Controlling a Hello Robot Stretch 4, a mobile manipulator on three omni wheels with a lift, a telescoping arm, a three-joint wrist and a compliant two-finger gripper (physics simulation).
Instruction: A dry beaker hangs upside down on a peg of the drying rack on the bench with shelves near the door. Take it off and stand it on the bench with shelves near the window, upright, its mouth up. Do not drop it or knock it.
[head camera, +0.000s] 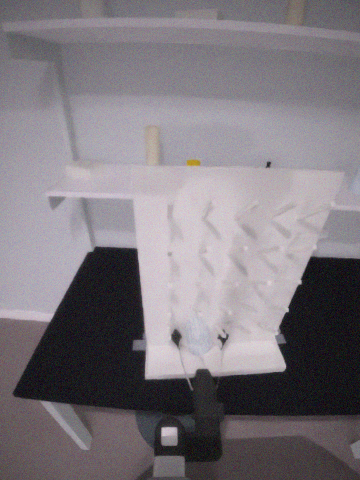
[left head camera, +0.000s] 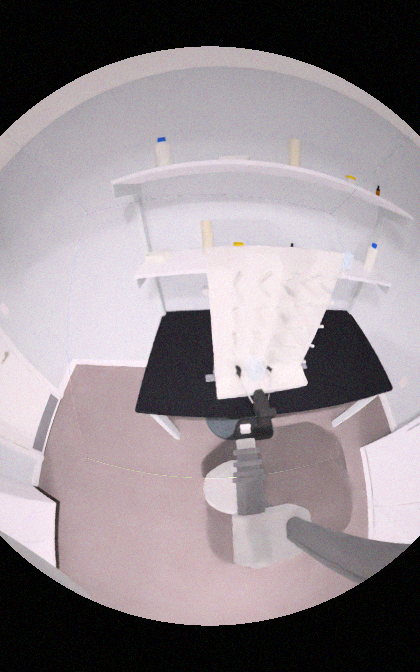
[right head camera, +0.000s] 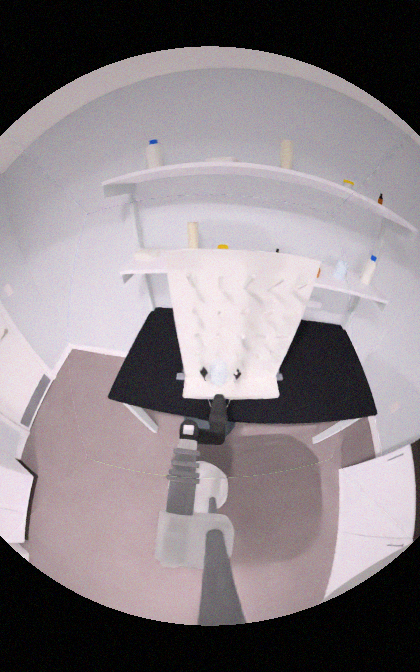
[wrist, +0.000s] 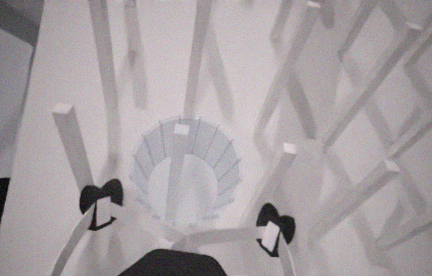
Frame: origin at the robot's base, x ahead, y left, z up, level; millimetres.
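Seen in the pictures: gripper, fingertip midpoint: (head camera: 199, 330) (wrist: 191, 207).
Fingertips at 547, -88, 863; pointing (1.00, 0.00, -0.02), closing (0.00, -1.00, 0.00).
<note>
A point is followed by its place in that frame, as x, y, z.
The clear, pale blue beaker (head camera: 198, 337) @[476, -75, 934] (left head camera: 254, 368) (right head camera: 218, 374) (wrist: 145, 170) @[463, -56, 901] hangs on a low peg of the white drying rack (head camera: 152, 280) @[567, 52, 1060] (left head camera: 220, 325) (right head camera: 230, 260) (wrist: 40, 125) @[566, 68, 914]. In the wrist view the peg's end shows inside the beaker's round outline. My gripper (head camera: 200, 338) @[547, -88, 863] (left head camera: 254, 370) (right head camera: 220, 373) (wrist: 191, 207) @[547, -88, 863] is open, one fingertip on each side of the beaker, with a gap on both sides; the gap to the right fingertip is the wider in the wrist view. The rack stands on the black-topped bench (head camera: 90, 325) @[648, 307, 735] (left head camera: 175, 350) (right head camera: 335, 370). I cannot tell which bench is near the window.
Other pegs stick out beside and above the fingers, one (wrist: 72, 145) @[494, 2, 906] close to the left fingertip and one (wrist: 272, 175) @[499, -144, 908] near the right. Shelves (head camera: 100, 185) @[896, 257, 1192] (left head camera: 175, 265) behind the rack hold bottles and cylinders. White cabinets (right head camera: 375, 510) stand at the right. A dark round thing (left head camera: 221, 427) is below the bench's front edge.
</note>
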